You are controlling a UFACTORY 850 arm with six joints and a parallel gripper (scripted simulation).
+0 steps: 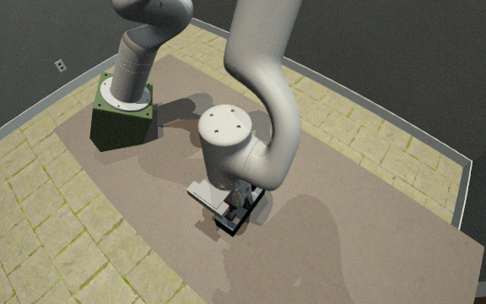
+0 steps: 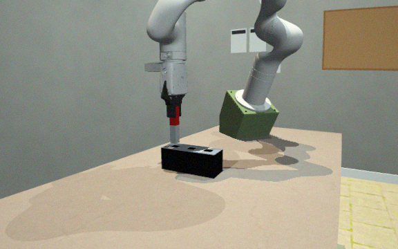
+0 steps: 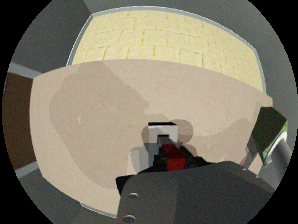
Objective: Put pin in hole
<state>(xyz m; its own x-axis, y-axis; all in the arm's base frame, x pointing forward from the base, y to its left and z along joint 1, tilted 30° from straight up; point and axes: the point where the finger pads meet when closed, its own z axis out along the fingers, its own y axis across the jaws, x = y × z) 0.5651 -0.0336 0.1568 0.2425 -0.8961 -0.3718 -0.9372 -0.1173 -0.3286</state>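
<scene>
Now: the pin 20 mm below my hand. Round my hand: black block (20 mm behind, 60 mm to the left, 150 mm below).
</scene>
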